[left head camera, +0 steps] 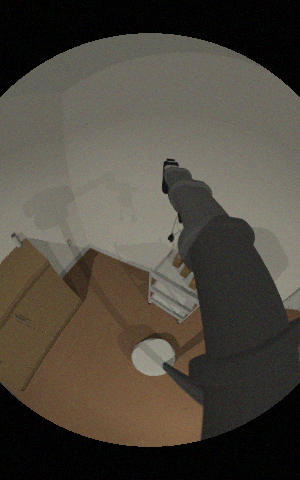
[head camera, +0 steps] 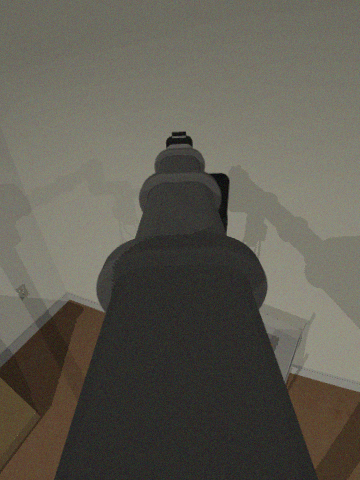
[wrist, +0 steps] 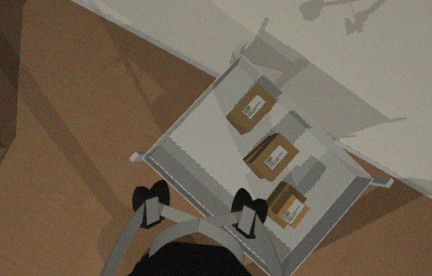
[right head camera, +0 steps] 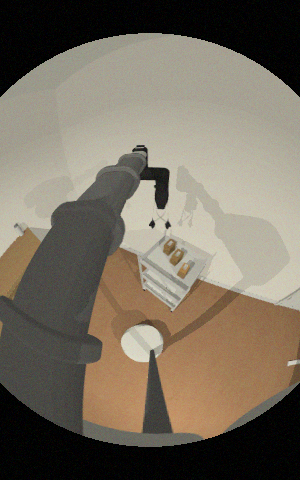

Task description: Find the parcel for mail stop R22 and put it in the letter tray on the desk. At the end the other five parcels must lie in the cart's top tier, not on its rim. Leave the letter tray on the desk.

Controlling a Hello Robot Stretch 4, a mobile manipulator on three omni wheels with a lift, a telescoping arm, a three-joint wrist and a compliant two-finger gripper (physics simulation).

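Frame: origin at the robot's base, x ahead, y left, z up, level; centimetres.
Seen in the pictures: gripper, fingertip midpoint: [wrist: 200,200] [right head camera: 159,227]; robot's base at its link origin: [left head camera: 152,355] [right head camera: 142,341].
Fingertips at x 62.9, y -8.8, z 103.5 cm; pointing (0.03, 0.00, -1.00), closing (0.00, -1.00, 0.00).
Offsets run from my fingertips to a thing's top centre. "*": to the spot under its first point. Level surfaces: height alone.
The cart's top tier @(dz -40.0 cm) [wrist: 197,135] [right head camera: 156,253] holds three brown parcels in a slanting row. The parcel at the back @(* dx +15.0, dy -8.9, dz -30.0 cm) [wrist: 251,108] [right head camera: 170,246], the middle parcel @(dx +5.1, dy -15.3, dz -30.0 cm) [wrist: 271,156] [right head camera: 177,256] and the near parcel @(dx -6.1, dy -20.2, dz -30.0 cm) [wrist: 294,210] [right head camera: 184,270] each carry a white label, too small to read here. They stand apart, inside the rim. My gripper [wrist: 200,200] [right head camera: 160,224] is open and empty, well above the cart. In the wrist view its right finger shows over the tier beside the near parcel, its left finger outside the rim. The letter tray does not show.
A wooden furniture piece [left head camera: 35,320] [head camera: 12,420] stands at the left. A white round object [left head camera: 150,357] [right head camera: 140,344] is on the floor in front of the cart. The wall [right head camera: 225,165] rises behind the cart. My arm [head camera: 185,350] hides much of the cart in the head view.
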